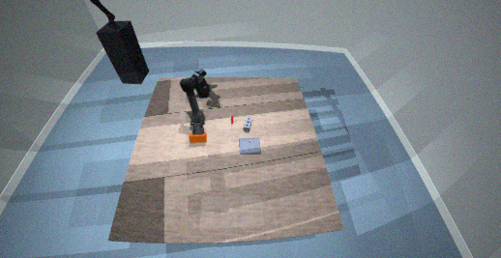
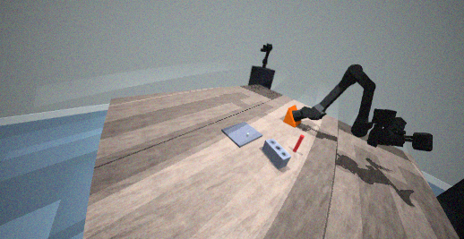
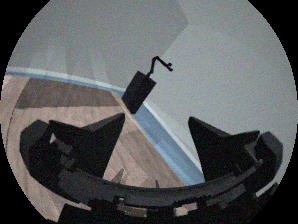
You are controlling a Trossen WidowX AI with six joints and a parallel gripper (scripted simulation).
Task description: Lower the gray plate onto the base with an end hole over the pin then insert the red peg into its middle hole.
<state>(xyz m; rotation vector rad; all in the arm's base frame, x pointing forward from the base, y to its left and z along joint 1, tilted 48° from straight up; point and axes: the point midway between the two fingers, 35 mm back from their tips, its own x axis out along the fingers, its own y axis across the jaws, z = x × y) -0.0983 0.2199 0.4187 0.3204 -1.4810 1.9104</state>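
Right now the gray plate is 47 cm ahead of my gripper tip, 35 cm to the right of it and 11 cm below it. The rest, counted from my gripper tip: base 49 cm ahead, 50 cm to the right, 14 cm below; red peg 36 cm ahead, 33 cm to the right, 11 cm below.
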